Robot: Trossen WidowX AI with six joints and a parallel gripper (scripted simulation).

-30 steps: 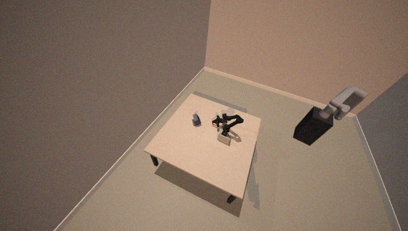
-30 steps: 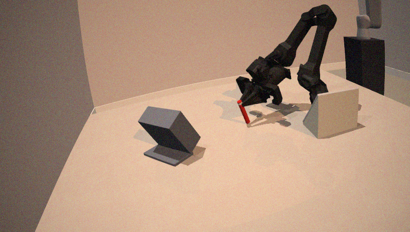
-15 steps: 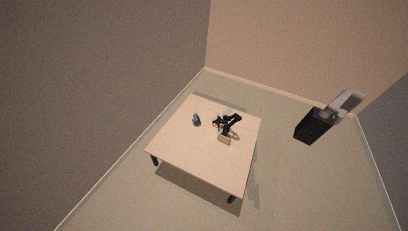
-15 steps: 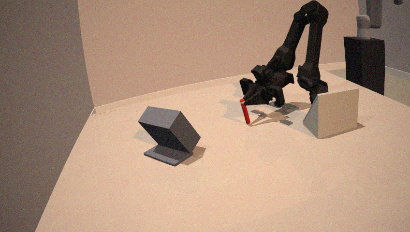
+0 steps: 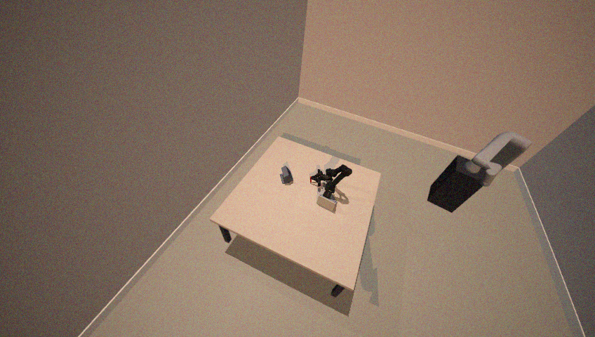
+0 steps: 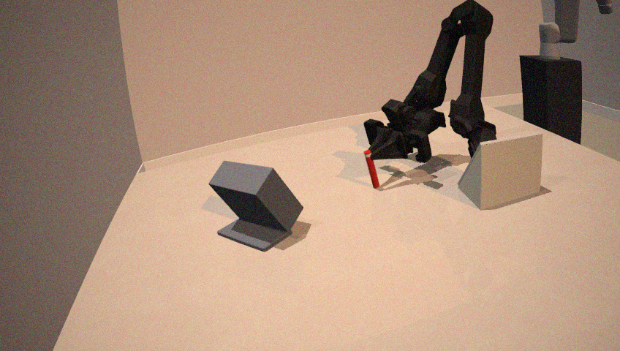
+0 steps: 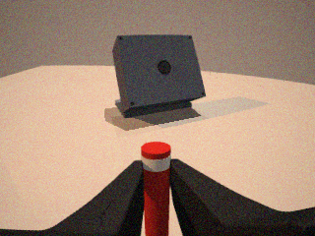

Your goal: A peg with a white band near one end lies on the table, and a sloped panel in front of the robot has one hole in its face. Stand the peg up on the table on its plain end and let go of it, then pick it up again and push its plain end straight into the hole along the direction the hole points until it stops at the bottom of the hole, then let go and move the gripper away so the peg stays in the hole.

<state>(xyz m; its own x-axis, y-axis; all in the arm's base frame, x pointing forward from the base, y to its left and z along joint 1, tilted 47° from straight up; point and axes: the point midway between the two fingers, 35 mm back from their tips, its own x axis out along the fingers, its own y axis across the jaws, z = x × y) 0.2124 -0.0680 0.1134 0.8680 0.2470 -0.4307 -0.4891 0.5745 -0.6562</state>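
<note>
The red peg is 10 mm below my gripper tip. Also, from my gripper tip: grey sloped panel 220 mm ahead, 100 mm to the left; panel foot plate 240 mm ahead, 120 mm to the left, 70 mm below.
</note>
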